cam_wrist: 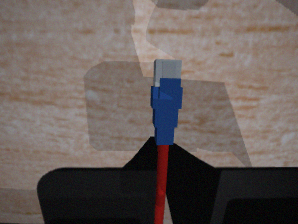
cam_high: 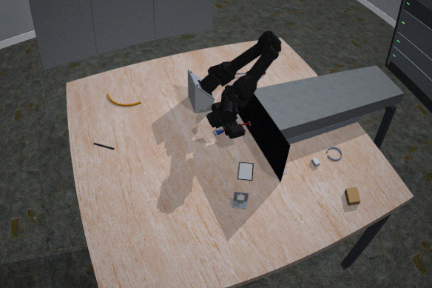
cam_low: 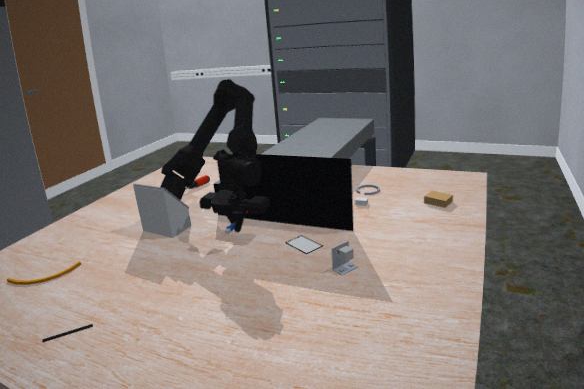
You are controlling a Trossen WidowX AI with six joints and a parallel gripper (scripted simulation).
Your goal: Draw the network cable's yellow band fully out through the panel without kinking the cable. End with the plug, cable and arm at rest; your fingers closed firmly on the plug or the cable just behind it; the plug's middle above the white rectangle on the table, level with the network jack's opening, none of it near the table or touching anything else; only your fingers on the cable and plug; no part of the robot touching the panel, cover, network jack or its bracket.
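Right now my hand is 190 mm short of the white rectangle and 40 mm above it. Round my hand: network jack: 340 mm ahead, 80 mm to the right; then blue plug: 40 mm to the right, 10 mm below; then white block: 260 mm ahead, 280 mm to the left, 40 mm below.
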